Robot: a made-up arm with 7 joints.
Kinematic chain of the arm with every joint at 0, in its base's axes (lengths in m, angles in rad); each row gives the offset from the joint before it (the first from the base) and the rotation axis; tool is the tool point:
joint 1: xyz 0 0 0 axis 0 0.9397 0.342
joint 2: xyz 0 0 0 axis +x
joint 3: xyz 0 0 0 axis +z
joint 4: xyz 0.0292 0 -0.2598 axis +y
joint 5: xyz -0.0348 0 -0.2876 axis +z
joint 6: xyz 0 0 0 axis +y
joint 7: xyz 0 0 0 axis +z
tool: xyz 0 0 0
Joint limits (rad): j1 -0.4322..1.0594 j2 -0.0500..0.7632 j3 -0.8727..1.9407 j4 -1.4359..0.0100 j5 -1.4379..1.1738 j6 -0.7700..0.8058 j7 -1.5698..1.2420
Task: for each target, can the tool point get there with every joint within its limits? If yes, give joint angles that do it. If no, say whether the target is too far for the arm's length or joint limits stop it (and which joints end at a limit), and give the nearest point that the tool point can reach.
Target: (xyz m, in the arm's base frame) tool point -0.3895 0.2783 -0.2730
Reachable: yes | joints 0.8338 0.5585 1.5952 -0.2108 -0.1051 -0.1886 -0.6600
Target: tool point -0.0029 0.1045 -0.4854
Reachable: yes | joints 0.5787 0.0279 0.2433 -1.1313 0.4795 0.4045 0.1352
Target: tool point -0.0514 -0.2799 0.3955
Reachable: no: joint limits stop it (at a limit: joint 1, joint 2, joint 3, joint 4) | nearest point 0.2706 -0.2887 -0.2238 | short by 0.698 m
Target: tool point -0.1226 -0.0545 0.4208
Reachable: no: joint limits stop it (at a limit: joint 1, joint 2, joint 3, joint 4) | nearest point -0.2193 0.3724 0.1411 | short by 0.519 m
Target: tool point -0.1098 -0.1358 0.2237
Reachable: no: joint limits stop it (at a limit: joint 1, joint 2, joint 3, joint 4) | nearest point -0.4201 0.1650 -0.0543 | short by 0.514 m
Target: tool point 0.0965 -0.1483 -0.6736
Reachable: no: too far | nearest point 0.0771 -0.1063 -0.5338 | short by 0.147 m
